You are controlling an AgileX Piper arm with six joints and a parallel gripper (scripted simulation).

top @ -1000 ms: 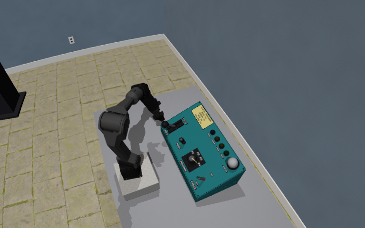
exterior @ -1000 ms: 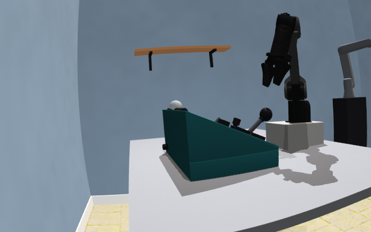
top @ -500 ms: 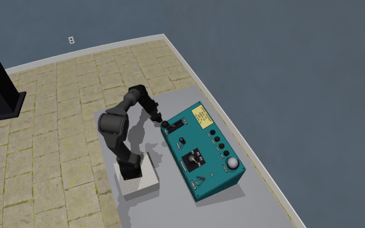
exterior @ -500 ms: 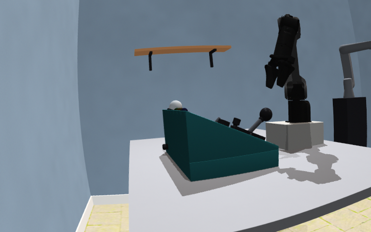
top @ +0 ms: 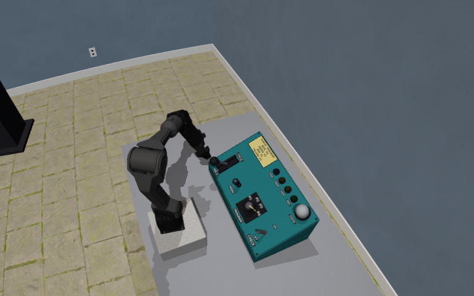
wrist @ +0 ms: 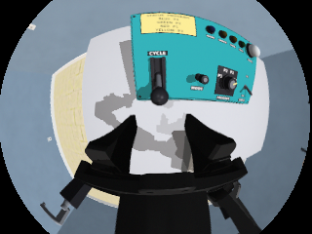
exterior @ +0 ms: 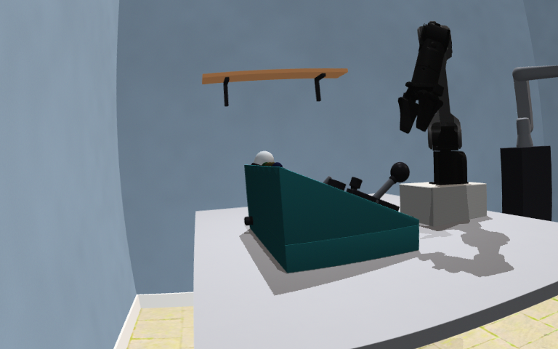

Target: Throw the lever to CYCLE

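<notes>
The mode knob is 110 mm ahead of my hand, 100 mm to the right of it and 120 mm below it. From my hand the other things lie so: rotary selector (140 mm ahead, 230 mm to the right, 120 mm below); then toggle switch (150 mm ahead, 340 mm to the right, 120 mm below); then teal sloped console (160 mm ahead, 160 mm to the right, 140 mm below).
</notes>
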